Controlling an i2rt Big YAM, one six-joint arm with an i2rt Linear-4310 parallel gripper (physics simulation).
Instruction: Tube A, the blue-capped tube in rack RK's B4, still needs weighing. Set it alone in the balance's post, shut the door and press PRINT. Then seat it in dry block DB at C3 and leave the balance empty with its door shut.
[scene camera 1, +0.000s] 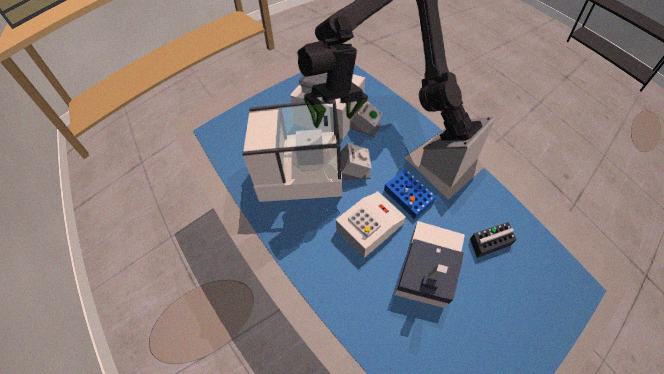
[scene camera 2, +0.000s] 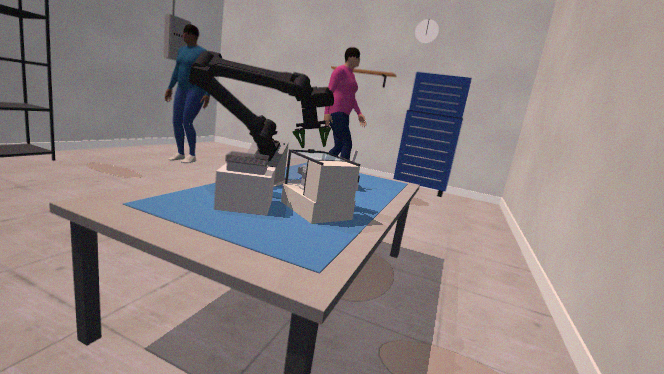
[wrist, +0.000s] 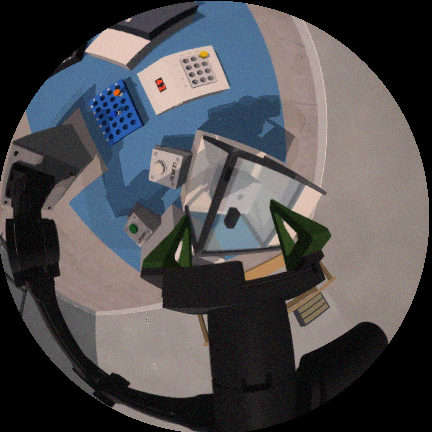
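Pixels of known places: gripper, fingertip midpoint: (scene camera 1: 332, 122) (scene camera 2: 313, 147) (wrist: 228, 210); arm's base, origin of the base link: (scene camera 1: 462, 133) (scene camera 2: 267, 150) (wrist: 28, 182).
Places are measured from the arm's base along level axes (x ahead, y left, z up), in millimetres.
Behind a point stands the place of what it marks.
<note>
The blue-capped tube (scene camera 1: 409, 184) {x 205, y -22, z -89 mm} (wrist: 113, 114) {x 208, y -27, z -89 mm} stands in the blue rack (scene camera 1: 399, 202) {x 246, y -15, z -130 mm} (wrist: 127, 134) {x 199, y -77, z -141 mm}, beside an orange-capped tube (scene camera 1: 412, 199) {x 235, y 16, z -88 mm} (wrist: 117, 92) {x 234, y 10, z -88 mm}. The glass-sided balance (scene camera 1: 297, 192) {x 443, y -220, z -107 mm} (scene camera 2: 335, 195) {x 476, y -368, z -44 mm} (wrist: 306, 201) {x 472, y -301, z 61 mm} shows a pale pan area inside and no tube that I can make out. A black handle (scene camera 1: 325, 121) {x 322, y -229, z 80 mm} (wrist: 231, 218) {x 314, y -231, z 80 mm} is on one glass pane; whether the door is fully shut is unclear. The white dry block (scene camera 1: 395, 215) {x 299, y 14, z -100 mm} (wrist: 165, 100) {x 307, y -58, z -96 mm} has a yellow-capped tube (scene camera 1: 367, 229) {x 400, y 7, z -55 mm} (wrist: 203, 54) {x 396, y 2, z -55 mm} in a corner well. My gripper (scene camera 1: 334, 121) {x 314, y -211, z 86 mm} (scene camera 2: 314, 146) {x 314, y -211, z 86 mm} (wrist: 228, 210) {x 314, y -211, z 86 mm} is open and empty above the balance.
A knob box (scene camera 1: 356, 159) {x 265, y -173, z -70 mm} (wrist: 167, 167) {x 254, y -183, z -71 mm} and a green-button box (scene camera 1: 369, 119) {x 117, y -267, z -80 mm} (wrist: 141, 225) {x 121, y -277, z -74 mm} stand beside the balance. A white machine (scene camera 2: 244, 190) {x 195, y -498, z -62 mm} stands near them. A dark-lidded device (scene camera 1: 435, 265) {x 393, y 202, z 46 mm} and a black rack (scene camera 1: 494, 242) {x 142, y 276, z -116 mm} with a green-capped tube stand beyond the dry block.
</note>
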